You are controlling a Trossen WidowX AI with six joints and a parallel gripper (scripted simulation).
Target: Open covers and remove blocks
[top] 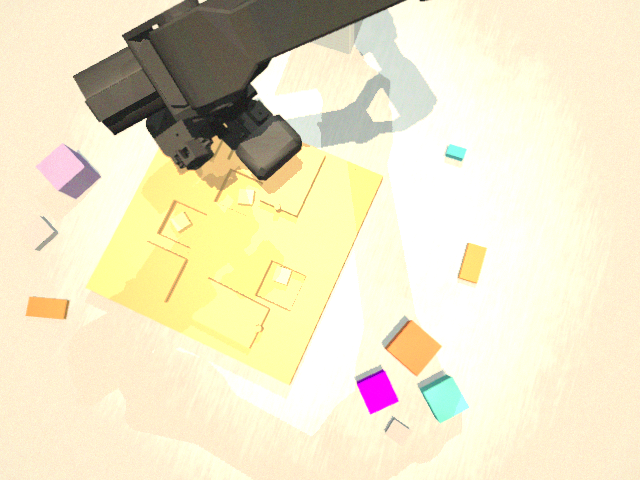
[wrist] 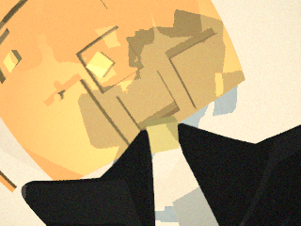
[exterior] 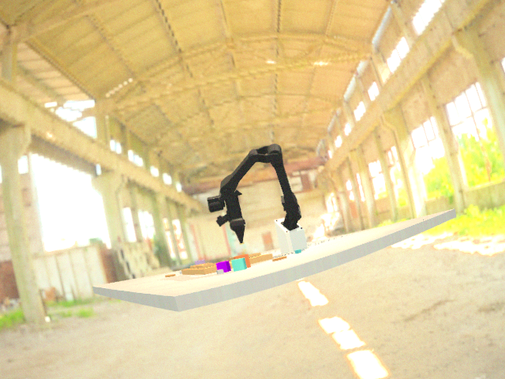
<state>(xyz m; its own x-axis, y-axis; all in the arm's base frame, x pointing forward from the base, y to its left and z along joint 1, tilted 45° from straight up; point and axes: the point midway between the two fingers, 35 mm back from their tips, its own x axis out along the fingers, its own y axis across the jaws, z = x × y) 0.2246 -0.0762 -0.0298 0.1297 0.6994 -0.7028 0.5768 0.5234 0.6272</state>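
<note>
Now: the yellow puzzle board 11 cm ahead of my gripper tip, 7 cm below it and 1 cm to the right of it. Also, from my gripper tip: orange slab (32 cm to the left, 9 cm ahead, 8 cm below); then lilac block (24 cm to the right, 8 cm ahead, 6 cm below); then cyan piece (27 cm to the left, 8 cm below, 5 cm behind).
</note>
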